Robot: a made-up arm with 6 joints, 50 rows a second.
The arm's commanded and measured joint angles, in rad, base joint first. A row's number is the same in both.
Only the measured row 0 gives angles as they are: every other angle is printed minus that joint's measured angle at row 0.
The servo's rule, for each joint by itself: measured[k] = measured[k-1] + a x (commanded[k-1-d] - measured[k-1]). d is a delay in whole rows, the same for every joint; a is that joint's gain. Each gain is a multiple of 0.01, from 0.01 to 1. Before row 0 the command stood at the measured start. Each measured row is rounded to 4 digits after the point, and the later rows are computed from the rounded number. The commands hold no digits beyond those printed.
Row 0, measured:
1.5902 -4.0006 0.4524 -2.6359 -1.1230 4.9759
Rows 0 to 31, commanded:
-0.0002 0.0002 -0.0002 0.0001 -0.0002 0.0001
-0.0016 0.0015 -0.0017 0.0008 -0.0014 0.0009
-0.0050 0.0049 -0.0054 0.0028 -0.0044 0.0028
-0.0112 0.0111 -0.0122 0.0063 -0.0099 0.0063
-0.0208 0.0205 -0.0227 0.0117 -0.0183 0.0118
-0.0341 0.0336 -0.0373 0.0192 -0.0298 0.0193
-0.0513 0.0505 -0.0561 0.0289 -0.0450 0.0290
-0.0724 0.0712 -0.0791 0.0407 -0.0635 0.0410
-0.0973 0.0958 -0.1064 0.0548 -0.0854 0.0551
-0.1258 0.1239 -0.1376 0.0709 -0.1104 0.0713
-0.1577 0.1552 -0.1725 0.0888 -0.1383 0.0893
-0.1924 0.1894 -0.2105 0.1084 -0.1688 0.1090
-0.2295 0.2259 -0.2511 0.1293 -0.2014 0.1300
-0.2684 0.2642 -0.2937 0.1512 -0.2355 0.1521
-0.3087 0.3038 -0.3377 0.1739 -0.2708 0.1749
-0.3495 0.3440 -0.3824 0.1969 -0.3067 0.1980
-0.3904 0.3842 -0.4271 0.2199 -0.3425 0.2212
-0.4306 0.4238 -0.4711 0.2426 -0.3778 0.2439
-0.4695 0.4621 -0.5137 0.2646 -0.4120 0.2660
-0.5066 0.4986 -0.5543 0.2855 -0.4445 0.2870
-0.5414 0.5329 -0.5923 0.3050 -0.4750 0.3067
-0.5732 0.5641 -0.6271 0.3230 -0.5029 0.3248
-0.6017 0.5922 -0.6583 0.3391 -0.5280 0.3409
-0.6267 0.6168 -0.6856 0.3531 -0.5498 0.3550
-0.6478 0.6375 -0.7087 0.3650 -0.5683 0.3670
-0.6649 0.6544 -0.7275 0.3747 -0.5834 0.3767
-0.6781 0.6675 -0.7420 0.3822 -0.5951 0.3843
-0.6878 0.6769 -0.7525 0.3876 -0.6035 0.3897
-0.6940 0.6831 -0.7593 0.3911 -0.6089 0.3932
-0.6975 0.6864 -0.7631 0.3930 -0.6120 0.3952
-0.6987 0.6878 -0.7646 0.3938 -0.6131 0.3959
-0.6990 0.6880 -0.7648 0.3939 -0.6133 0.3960
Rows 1 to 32, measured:
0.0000 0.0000 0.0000 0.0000 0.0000 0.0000
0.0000 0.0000 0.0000 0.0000 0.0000 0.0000
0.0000 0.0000 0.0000 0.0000 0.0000 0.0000
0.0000 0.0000 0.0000 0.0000 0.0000 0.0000
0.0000 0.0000 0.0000 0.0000 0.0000 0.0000
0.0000 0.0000 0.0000 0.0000 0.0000 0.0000
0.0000 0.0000 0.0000 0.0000 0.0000 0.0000
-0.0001 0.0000 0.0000 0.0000 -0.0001 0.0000
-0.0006 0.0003 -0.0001 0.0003 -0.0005 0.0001
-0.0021 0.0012 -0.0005 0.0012 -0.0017 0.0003
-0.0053 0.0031 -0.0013 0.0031 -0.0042 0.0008
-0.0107 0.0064 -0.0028 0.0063 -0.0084 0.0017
-0.0189 0.0116 -0.0052 0.0111 -0.0148 0.0031
-0.0302 0.0190 -0.0088 0.0177 -0.0239 0.0052
-0.0450 0.0289 -0.0137 0.0262 -0.0358 0.0081
-0.0633 0.0416 -0.0202 0.0368 -0.0507 0.0119
-0.0852 0.0572 -0.0284 0.0494 -0.0686 0.0167
-0.1106 0.0758 -0.0385 0.0640 -0.0895 0.0225
-0.1392 0.0974 -0.0505 0.0804 -0.1133 0.0294
-0.1708 0.1218 -0.0645 0.0985 -0.1397 0.0374
-0.2050 0.1489 -0.0805 0.1180 -0.1684 0.0466
-0.2413 0.1783 -0.0985 0.1387 -0.1991 0.0569
-0.2792 0.2098 -0.1184 0.1602 -0.2314 0.0682
-0.3181 0.2429 -0.1400 0.1823 -0.2647 0.0804
-0.3575 0.2773 -0.1632 0.2046 -0.2986 0.0935
-0.3967 0.3124 -0.1877 0.2268 -0.3326 0.1073
-0.4352 0.3478 -0.2134 0.2485 -0.3662 0.1217
-0.4724 0.3830 -0.2399 0.2694 -0.3988 0.1365
-0.5077 0.4174 -0.2670 0.2892 -0.4300 0.1516
-0.5406 0.4506 -0.2944 0.3077 -0.4594 0.1667
-0.5707 0.4822 -0.3218 0.3245 -0.4865 0.1818
-0.5977 0.5117 -0.3489 0.3395 -0.5110 0.1966
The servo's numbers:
d 7
a 0.35 0.19 0.07 0.37 0.30 0.08

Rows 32 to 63, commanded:
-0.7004 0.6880 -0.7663 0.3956 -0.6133 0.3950
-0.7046 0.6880 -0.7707 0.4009 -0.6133 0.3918
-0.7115 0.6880 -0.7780 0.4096 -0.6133 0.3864
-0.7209 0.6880 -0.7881 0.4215 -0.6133 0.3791
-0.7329 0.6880 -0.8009 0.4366 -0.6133 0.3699
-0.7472 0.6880 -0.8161 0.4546 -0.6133 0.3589
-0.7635 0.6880 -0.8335 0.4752 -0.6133 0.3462
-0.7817 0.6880 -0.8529 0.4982 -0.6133 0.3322
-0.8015 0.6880 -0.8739 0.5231 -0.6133 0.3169
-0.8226 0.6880 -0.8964 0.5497 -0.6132 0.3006
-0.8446 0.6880 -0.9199 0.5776 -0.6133 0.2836
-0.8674 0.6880 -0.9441 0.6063 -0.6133 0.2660
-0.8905 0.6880 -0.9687 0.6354 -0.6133 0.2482
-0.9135 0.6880 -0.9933 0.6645 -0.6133 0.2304
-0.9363 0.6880 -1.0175 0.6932 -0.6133 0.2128
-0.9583 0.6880 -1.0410 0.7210 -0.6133 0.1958
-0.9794 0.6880 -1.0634 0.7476 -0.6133 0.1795
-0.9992 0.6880 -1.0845 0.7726 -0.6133 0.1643
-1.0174 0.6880 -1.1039 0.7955 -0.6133 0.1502
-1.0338 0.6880 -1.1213 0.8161 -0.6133 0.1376
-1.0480 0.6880 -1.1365 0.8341 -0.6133 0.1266
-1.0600 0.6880 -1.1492 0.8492 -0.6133 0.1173
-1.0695 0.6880 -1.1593 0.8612 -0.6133 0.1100
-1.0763 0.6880 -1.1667 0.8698 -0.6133 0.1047
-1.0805 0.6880 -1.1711 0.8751 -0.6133 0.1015
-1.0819 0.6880 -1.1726 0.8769 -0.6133 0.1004
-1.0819 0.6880 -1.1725 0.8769 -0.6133 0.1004
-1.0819 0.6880 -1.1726 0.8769 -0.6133 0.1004
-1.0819 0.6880 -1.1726 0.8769 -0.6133 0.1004
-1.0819 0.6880 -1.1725 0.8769 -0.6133 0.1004
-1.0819 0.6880 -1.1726 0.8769 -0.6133 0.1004
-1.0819 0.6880 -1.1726 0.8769 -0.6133 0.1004
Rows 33 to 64, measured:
-0.6212 0.5388 -0.3754 0.3525 -0.5327 0.2110
-0.6411 0.5633 -0.4011 0.3635 -0.5514 0.2249
-0.6574 0.5849 -0.4257 0.3724 -0.5670 0.2381
-0.6702 0.6036 -0.4491 0.3793 -0.5796 0.2505
-0.6798 0.6193 -0.4711 0.3844 -0.5893 0.2621
-0.6864 0.6323 -0.4916 0.3879 -0.5964 0.2728
-0.6908 0.6429 -0.5107 0.3901 -0.6015 0.2827
-0.6942 0.6515 -0.5286 0.3921 -0.6050 0.2917
-0.6978 0.6584 -0.5455 0.3954 -0.6075 0.2997
-0.7026 0.6640 -0.5618 0.4007 -0.6092 0.3066
-0.7090 0.6686 -0.5776 0.4084 -0.6104 0.3124
-0.7174 0.6723 -0.5932 0.4188 -0.6113 0.3170
-0.7278 0.6753 -0.6088 0.4320 -0.6119 0.3204
-0.7403 0.6777 -0.6245 0.4480 -0.6123 0.3225
-0.7548 0.6797 -0.6405 0.4666 -0.6126 0.3233
-0.7711 0.6813 -0.6568 0.4875 -0.6128 0.3228
-0.7891 0.6826 -0.6736 0.5105 -0.6129 0.3210
-0.8085 0.6836 -0.6908 0.5353 -0.6130 0.3180
-0.8291 0.6844 -0.7085 0.5616 -0.6131 0.3138
-0.8506 0.6851 -0.7267 0.5889 -0.6132 0.3086
-0.8726 0.6857 -0.7454 0.6169 -0.6132 0.3023
-0.8949 0.6861 -0.7644 0.6451 -0.6132 0.2951
-0.9171 0.6865 -0.7838 0.6732 -0.6132 0.2872
-0.9389 0.6868 -0.8034 0.7007 -0.6132 0.2786
-0.9600 0.6870 -0.8231 0.7273 -0.6132 0.2695
-0.9801 0.6872 -0.8428 0.7525 -0.6132 0.2600
-0.9989 0.6874 -0.8623 0.7760 -0.6132 0.2502
-1.0161 0.6875 -0.8815 0.7975 -0.6132 0.2403
-1.0315 0.6876 -0.9002 0.8166 -0.6132 0.2305
-1.0448 0.6877 -0.9183 0.8331 -0.6132 0.2209
-1.0558 0.6878 -0.9357 0.8467 -0.6132 0.2116
-1.0644 0.6878 -0.9522 0.8572 -0.6132 0.2028

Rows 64 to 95, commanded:
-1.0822 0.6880 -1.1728 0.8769 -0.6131 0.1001
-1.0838 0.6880 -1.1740 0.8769 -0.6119 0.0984
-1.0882 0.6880 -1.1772 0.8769 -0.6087 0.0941
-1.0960 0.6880 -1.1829 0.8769 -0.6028 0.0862
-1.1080 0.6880 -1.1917 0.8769 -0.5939 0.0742
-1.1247 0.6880 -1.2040 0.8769 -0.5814 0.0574
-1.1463 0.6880 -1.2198 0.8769 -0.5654 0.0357
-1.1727 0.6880 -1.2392 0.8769 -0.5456 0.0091
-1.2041 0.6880 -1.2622 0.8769 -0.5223 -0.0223
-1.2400 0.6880 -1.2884 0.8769 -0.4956 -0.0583
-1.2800 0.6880 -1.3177 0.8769 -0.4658 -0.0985
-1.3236 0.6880 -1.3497 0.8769 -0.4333 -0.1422
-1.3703 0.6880 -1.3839 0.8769 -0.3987 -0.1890
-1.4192 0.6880 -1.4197 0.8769 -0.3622 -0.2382
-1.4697 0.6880 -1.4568 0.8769 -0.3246 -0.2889
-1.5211 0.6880 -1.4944 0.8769 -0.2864 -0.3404
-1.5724 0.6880 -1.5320 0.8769 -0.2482 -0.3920
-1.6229 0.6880 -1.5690 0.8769 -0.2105 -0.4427
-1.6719 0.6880 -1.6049 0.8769 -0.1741 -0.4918
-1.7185 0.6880 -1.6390 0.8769 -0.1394 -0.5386
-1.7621 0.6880 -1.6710 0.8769 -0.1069 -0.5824
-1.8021 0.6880 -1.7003 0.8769 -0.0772 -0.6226
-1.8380 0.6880 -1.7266 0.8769 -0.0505 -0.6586
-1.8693 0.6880 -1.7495 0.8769 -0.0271 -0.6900
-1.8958 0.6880 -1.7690 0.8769 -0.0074 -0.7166
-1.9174 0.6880 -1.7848 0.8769 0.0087 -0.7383
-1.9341 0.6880 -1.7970 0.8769 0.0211 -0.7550
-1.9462 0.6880 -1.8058 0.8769 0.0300 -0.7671
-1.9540 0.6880 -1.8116 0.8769 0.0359 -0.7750
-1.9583 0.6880 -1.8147 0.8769 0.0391 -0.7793
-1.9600 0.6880 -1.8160 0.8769 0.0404 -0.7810
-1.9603 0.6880 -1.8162 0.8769 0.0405 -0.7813
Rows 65 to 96, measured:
-1.0705 0.6878 -0.9676 0.8645 -0.6132 0.1946
-1.0745 0.6878 -0.9819 0.8691 -0.6132 0.1871
-1.0771 0.6878 -0.9952 0.8720 -0.6132 0.1802
-1.0788 0.6878 -1.0076 0.8738 -0.6132 0.1738
-1.0799 0.6878 -1.0191 0.8749 -0.6132 0.1679
-1.0806 0.6878 -1.0298 0.8756 -0.6132 0.1625
-1.0811 0.6878 -1.0398 0.8761 -0.6132 0.1575
-1.0815 0.6878 -1.0491 0.8764 -0.6132 0.1529
-1.0823 0.6878 -1.0578 0.8766 -0.6128 0.1485
-1.0844 0.6878 -1.0662 0.8767 -0.6116 0.1441
-1.0885 0.6878 -1.0744 0.8768 -0.6090 0.1395
-1.0953 0.6878 -1.0826 0.8768 -0.6045 0.1343
-1.1056 0.6878 -1.0911 0.8768 -0.5976 0.1281
-1.1198 0.6878 -1.1001 0.8768 -0.5879 0.1207
-1.1383 0.6878 -1.1098 0.8768 -0.5752 0.1118
-1.1613 0.6878 -1.1205 0.8768 -0.5593 0.1011
-1.1888 0.6878 -1.1323 0.8768 -0.5402 0.0883
-1.2207 0.6878 -1.1453 0.8768 -0.5179 0.0734
-1.2567 0.6878 -1.1596 0.8768 -0.4925 0.0562
-1.2965 0.6878 -1.1753 0.8768 -0.4644 0.0366
-1.3394 0.6878 -1.1924 0.8768 -0.4337 0.0146
-1.3850 0.6878 -1.2109 0.8768 -0.4010 -0.0097
-1.4326 0.6878 -1.2307 0.8768 -0.3666 -0.0362
-1.4815 0.6878 -1.2518 0.8768 -0.3311 -0.0647
-1.5310 0.6878 -1.2740 0.8768 -0.2949 -0.0949
-1.5803 0.6878 -1.2972 0.8768 -0.2587 -0.1267
-1.6287 0.6878 -1.3211 0.8768 -0.2229 -0.1597
-1.6754 0.6878 -1.3456 0.8768 -0.1881 -0.1935
-1.7197 0.6878 -1.3704 0.8768 -0.1548 -0.2278
-1.7611 0.6878 -1.3953 0.8768 -0.1235 -0.2623
-1.7990 0.6878 -1.4201 0.8768 -0.0946 -0.2965
-1.8329 0.6878 -1.4445 0.8768 -0.0684 -0.3301

